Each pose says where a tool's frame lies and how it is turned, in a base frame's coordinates. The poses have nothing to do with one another.
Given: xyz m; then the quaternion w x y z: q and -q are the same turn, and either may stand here.
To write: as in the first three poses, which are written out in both.
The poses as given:
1: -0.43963, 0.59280, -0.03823, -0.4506, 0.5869, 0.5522, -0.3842
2: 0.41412, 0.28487, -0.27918, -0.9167, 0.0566, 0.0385, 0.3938
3: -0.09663, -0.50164, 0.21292, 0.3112, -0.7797, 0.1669, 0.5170
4: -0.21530, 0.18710, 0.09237, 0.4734, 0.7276, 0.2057, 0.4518
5: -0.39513, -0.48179, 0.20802, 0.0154, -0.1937, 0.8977, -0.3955
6: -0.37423, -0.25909, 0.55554, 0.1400, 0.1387, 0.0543, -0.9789
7: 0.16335, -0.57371, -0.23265, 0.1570, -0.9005, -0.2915, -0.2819
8: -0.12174, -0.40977, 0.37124, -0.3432, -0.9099, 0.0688, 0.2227
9: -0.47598, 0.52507, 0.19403, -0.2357, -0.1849, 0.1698, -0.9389
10: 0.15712, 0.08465, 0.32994, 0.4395, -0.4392, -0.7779, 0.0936
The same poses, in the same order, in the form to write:
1: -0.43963, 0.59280, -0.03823, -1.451, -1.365, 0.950
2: 0.41412, 0.28487, -0.27918, -0.116, -0.079, -0.810
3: -0.09663, -0.50164, 0.21292, -2.058, 0.441, 1.365
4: -0.21530, 0.18710, 0.09237, 1.780, 0.503, 1.106
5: -0.39513, -0.48179, 0.20802, -0.603, 2.793, -1.230
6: -0.37423, -0.25909, 0.55554, 0.401, 0.157, -2.828
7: 0.16335, -0.57371, -0.23265, -2.577, -0.834, -0.807
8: -0.12174, -0.40977, 0.37124, 2.365, -0.179, -0.579
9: -0.47598, 0.52507, 0.19403, 0.507, -0.466, 2.575
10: 0.15712, 0.08465, 0.32994, -1.091, -1.933, 0.233
